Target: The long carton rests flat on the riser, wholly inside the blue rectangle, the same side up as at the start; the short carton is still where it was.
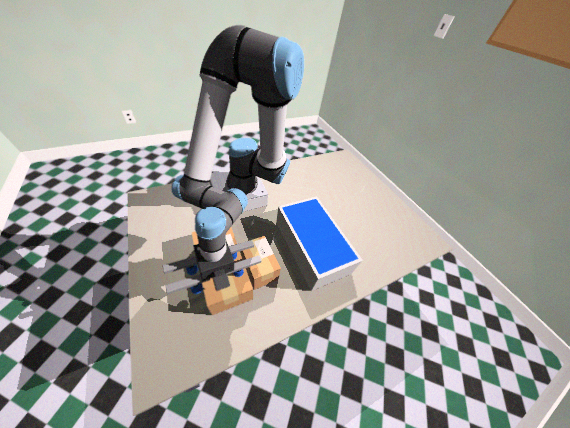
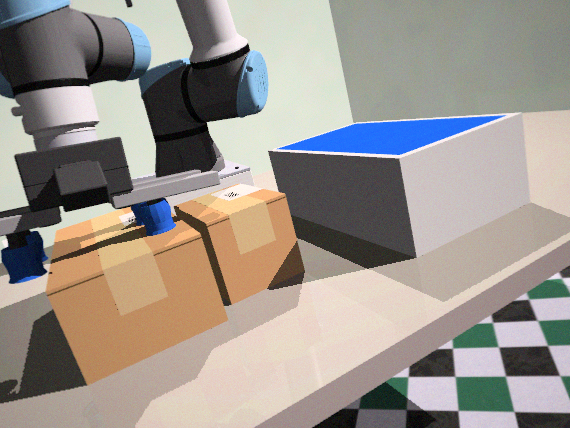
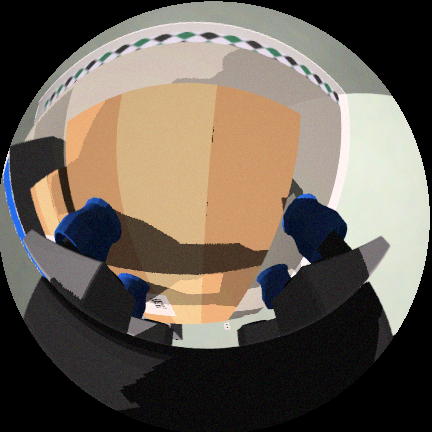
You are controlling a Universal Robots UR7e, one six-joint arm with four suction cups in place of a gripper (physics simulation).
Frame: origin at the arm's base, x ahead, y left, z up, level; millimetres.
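Seen in the pictures: hand, tool point: [image 2: 97,250] [image 3: 204,255]; arm's base, link origin: [image 1: 242,182].
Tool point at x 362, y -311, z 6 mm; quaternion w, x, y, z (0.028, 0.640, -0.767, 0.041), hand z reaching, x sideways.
Observation:
Offsets run from my tool point to a thing's top centre. Level surfaces: height alone.
The long carton {dx -38, dy +35, dz +5 mm} [image 1: 228,292] [image 2: 133,295] [image 3: 181,160] lies flat on the beige table, tape strip up. The short carton {dx +33, dy +161, dz +5 mm} [image 1: 265,269] [image 2: 248,239] [image 3: 43,197], with a white label on top, stands right beside it, a narrow gap between them. My suction gripper [image 1: 216,273] [image 2: 87,237] [image 3: 201,255] sits low over the long carton, its bars lying across it. One blue cup rests on the carton's top edge near the gap. The cups on the other side hang off the carton's far edge. The white riser {dx +76, dy +414, dz +22 mm} [image 1: 294,253] [image 2: 460,193] with the blue rectangle {dx +76, dy +414, dz +22 mm} [image 1: 317,234] [image 2: 391,133] stands to the right, with nothing on it.
The arm's base plate [image 1: 259,195] stands behind the cartons. The table {dz -98 mm} [image 1: 391,221] ends at a checkered floor on all sides. Walls close the room at the back and on the right.

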